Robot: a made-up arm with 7 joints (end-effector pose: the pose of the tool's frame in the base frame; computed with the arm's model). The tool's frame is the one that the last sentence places.
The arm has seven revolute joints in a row. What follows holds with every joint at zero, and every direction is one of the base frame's.
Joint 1 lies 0.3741 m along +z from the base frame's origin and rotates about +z.
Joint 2 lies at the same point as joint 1 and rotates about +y.
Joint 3 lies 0.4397 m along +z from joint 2 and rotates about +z.
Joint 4 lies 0.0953 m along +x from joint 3 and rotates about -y.
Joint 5 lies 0.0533 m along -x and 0.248 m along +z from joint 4 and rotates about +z.
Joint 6 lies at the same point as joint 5 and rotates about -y.
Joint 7 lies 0.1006 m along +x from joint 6 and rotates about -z.
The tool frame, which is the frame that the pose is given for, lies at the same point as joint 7; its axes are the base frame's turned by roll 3.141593, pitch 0 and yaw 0 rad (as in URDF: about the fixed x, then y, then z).
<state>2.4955 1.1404 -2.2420 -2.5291 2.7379 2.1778 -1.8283</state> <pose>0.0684 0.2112 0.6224 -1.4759 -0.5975 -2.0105</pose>
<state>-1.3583 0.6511 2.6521 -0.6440 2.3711 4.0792 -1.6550</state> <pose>0.1714 -0.2039 0.9233 -1.0296 0.6617 -0.8263</pose>
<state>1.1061 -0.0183 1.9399 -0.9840 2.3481 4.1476 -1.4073</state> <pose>-0.2222 0.0506 0.9161 -1.4002 -1.0812 0.2219</pose>
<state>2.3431 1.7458 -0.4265 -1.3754 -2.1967 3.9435 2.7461</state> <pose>-0.2601 0.3503 0.0286 1.6968 2.0864 -0.3779</pose>
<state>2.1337 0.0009 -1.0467 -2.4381 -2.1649 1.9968 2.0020</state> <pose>0.1266 0.3153 0.5741 1.8847 0.8041 2.0494</pose>
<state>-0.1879 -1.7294 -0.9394 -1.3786 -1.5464 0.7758 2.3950</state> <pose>-0.6300 -0.2504 0.4618 1.5445 2.4362 0.3742</pose>
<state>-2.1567 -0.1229 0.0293 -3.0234 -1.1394 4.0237 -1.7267</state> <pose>-0.0339 -0.1663 0.6757 1.9554 0.8801 0.0048</pose>
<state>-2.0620 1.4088 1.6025 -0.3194 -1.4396 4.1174 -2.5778</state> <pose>-0.2046 -0.5682 0.5312 0.4592 0.0860 -1.1134</pose>
